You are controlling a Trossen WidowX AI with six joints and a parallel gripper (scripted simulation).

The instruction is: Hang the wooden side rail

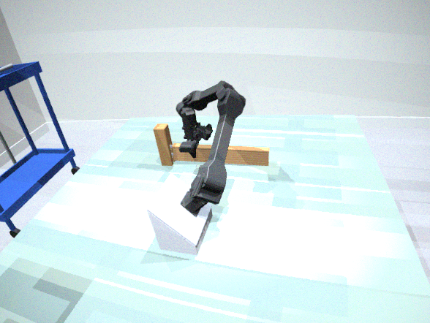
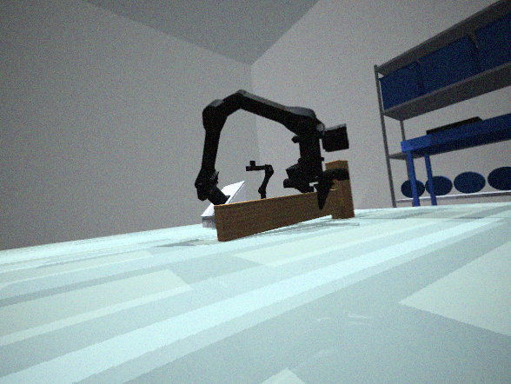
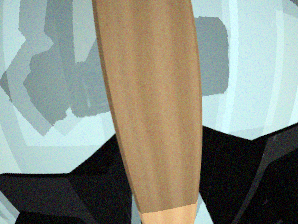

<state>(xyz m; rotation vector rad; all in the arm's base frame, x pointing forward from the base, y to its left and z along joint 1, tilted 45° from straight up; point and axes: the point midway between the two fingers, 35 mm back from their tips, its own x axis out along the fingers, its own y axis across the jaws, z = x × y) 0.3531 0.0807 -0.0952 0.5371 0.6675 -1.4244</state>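
The wooden headboard post lies 10 mm behind my gripper tip, 130 mm to the left of it and 40 mm above it.
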